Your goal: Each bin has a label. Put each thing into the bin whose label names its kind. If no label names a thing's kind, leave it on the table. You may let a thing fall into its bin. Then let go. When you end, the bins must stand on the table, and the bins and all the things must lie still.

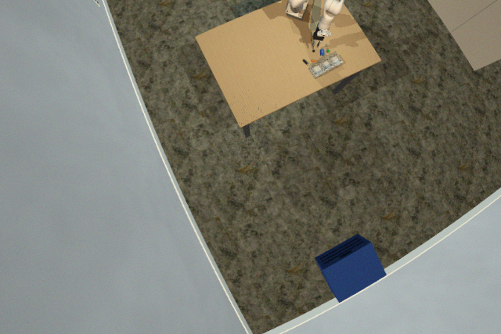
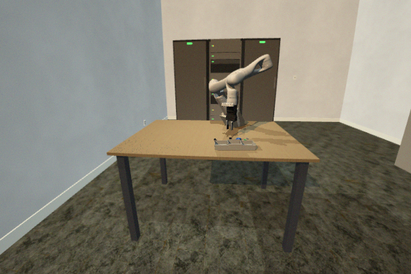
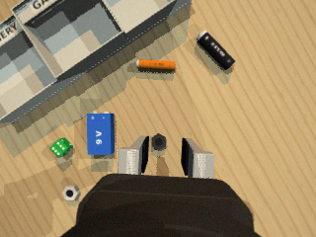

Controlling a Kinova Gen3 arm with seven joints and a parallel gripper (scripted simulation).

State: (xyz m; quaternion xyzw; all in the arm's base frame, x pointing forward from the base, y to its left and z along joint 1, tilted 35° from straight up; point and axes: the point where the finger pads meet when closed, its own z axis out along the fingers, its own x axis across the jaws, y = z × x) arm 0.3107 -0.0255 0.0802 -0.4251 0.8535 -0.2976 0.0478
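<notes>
The black part lies 80 mm below my hand and 10 mm to the left of it. The rest, counted from my hand: black cylinder (110 mm to the right, 80 mm below, 40 mm ahead); then blue 9V battery (80 mm below, 60 mm ahead, 50 mm to the left); then orange battery (80 mm below, 70 mm ahead, 50 mm to the right).
</notes>
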